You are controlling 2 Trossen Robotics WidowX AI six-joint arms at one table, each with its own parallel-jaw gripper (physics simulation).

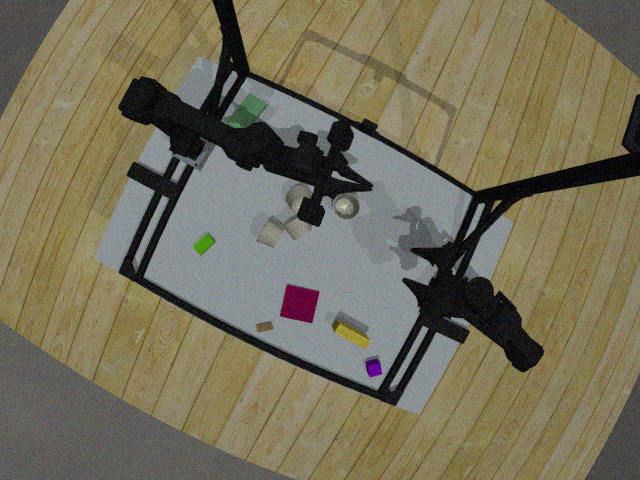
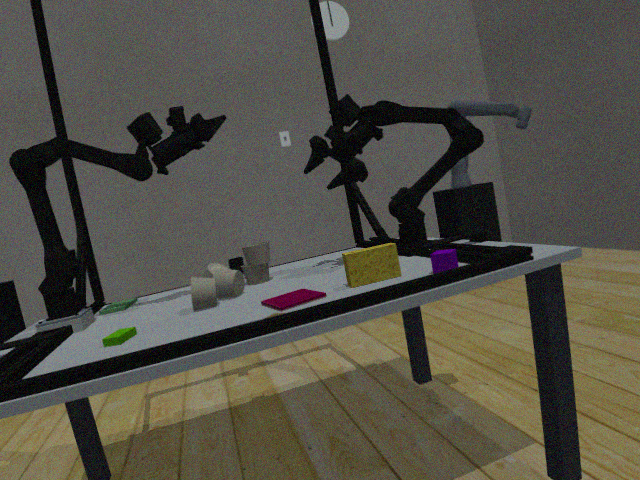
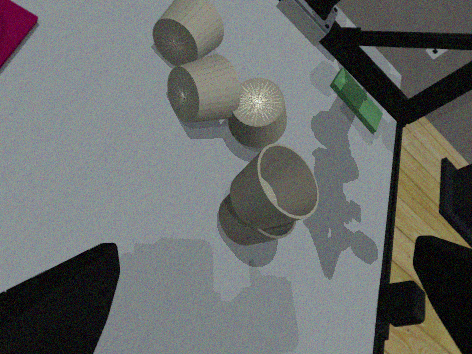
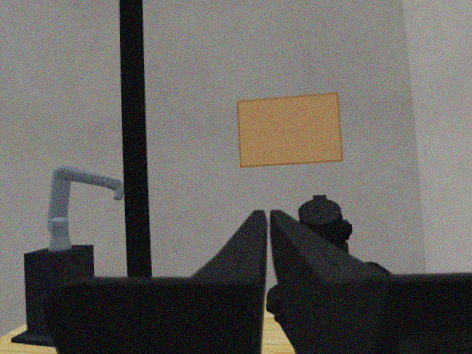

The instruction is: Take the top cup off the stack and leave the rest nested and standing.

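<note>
The stack of two beige cups stands on the grey table. The top cup sits tilted in the lower one, whose rim peeks out below. Another cup stands upside down beside it, and two cups lie on their sides. My right gripper is shut and empty, raised high above the cups and pointing at the wall. My left gripper is open and empty, high over the right side of the table.
A dark green slab, a lime block, a magenta slab, a yellow block, a purple cube and a small brown block lie on the table. Black frame rails border it.
</note>
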